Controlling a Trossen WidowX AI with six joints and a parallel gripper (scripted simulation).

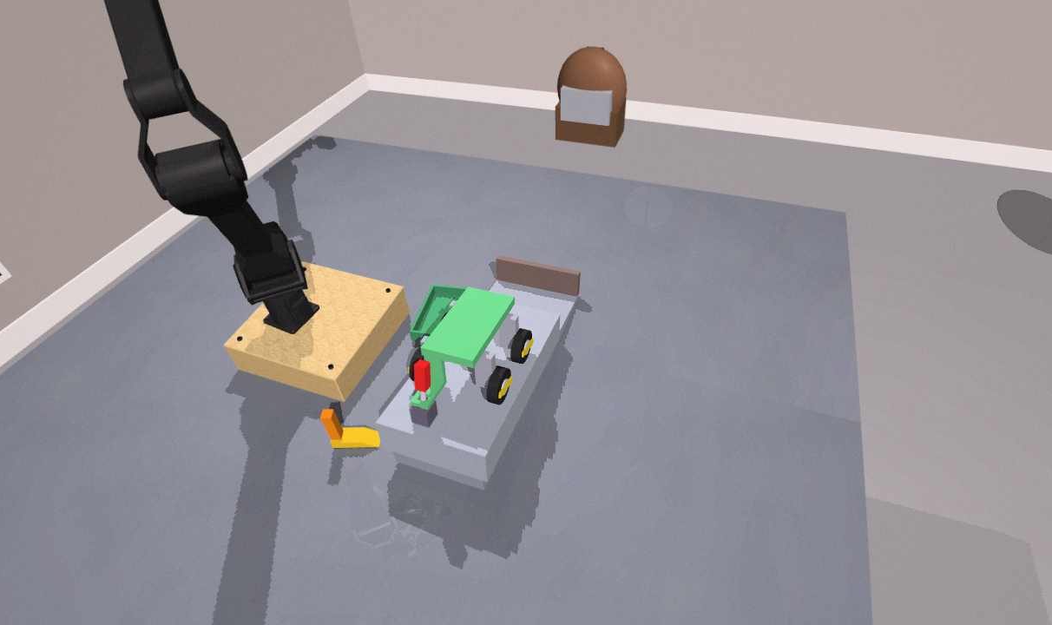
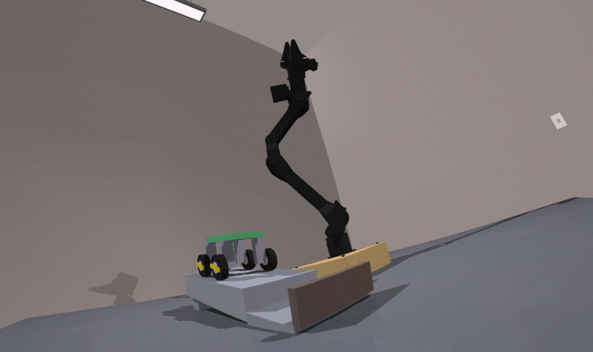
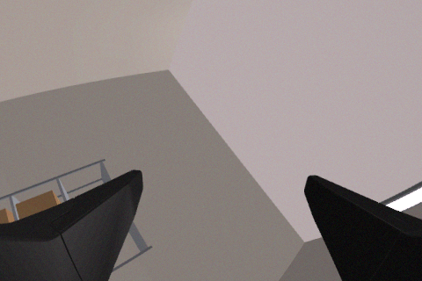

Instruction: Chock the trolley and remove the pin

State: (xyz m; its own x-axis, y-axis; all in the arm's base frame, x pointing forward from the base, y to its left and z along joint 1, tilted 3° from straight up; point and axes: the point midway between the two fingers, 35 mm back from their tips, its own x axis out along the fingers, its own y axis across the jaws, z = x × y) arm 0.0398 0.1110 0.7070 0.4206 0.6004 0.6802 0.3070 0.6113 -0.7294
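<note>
Right now the yellow chock is 77 cm below my gripper tip, 23 cm to the right of it and 13 cm ahead of it. Also, from my gripper tip: grey ramp (75 cm below, 25 cm ahead, 8 cm to the right); trolley (68 cm below, 25 cm ahead, 9 cm to the right); red-headed stop pin (67 cm below, 24 cm ahead, 19 cm to the right).
</note>
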